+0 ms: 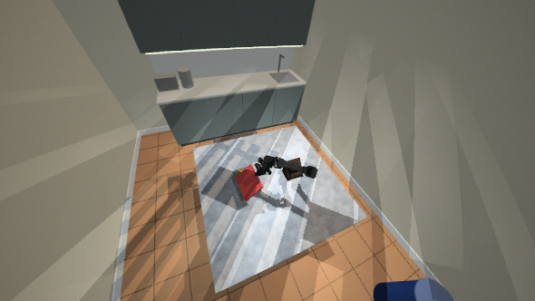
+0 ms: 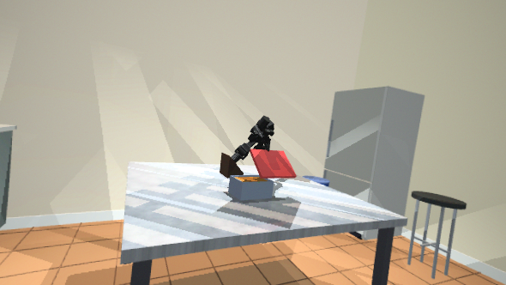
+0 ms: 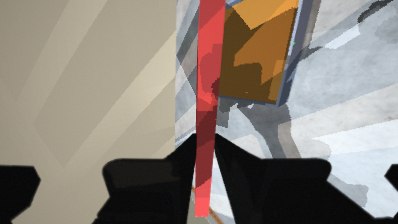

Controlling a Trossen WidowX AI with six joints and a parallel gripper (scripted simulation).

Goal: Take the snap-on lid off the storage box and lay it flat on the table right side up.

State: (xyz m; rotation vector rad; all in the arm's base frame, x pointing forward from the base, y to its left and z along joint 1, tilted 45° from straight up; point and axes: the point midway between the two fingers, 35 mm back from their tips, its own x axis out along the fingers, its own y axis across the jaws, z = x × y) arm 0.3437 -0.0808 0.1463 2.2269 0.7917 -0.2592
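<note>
Now: the red lid 70 mm ahead of my gripper tip and 50 mm below it. Also, from my gripper tip: grey storage box: 50 mm ahead, 110 mm to the right, 190 mm below.
</note>
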